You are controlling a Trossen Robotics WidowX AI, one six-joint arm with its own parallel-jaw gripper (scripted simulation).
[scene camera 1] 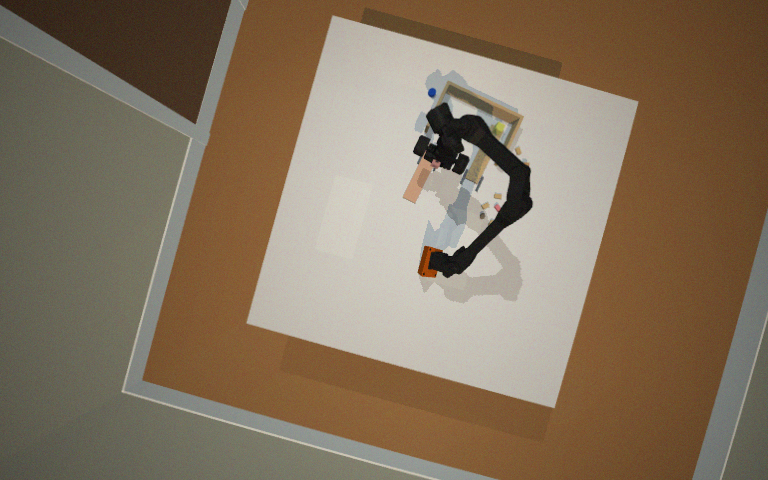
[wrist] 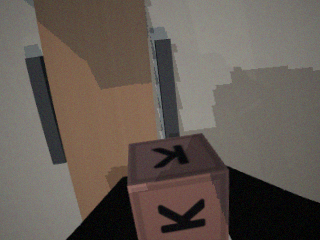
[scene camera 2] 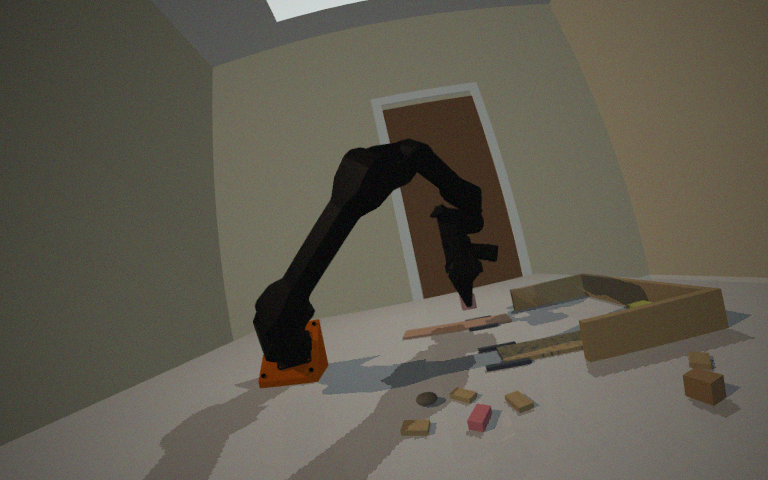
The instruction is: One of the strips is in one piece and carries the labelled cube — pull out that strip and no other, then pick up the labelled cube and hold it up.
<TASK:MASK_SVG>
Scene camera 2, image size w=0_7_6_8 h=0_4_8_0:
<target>gripper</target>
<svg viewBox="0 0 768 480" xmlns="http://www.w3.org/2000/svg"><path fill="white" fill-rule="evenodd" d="M443 237L441 241L446 259L446 273L449 273L448 277L458 294L462 297L466 307L470 307L473 305L473 281L479 273L484 272L482 262L478 259L492 262L497 261L498 246L471 243L467 233Z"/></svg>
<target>brown cube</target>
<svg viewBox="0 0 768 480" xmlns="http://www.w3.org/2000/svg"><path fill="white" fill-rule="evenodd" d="M683 374L685 396L712 406L726 397L723 374L696 367Z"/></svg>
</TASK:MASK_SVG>
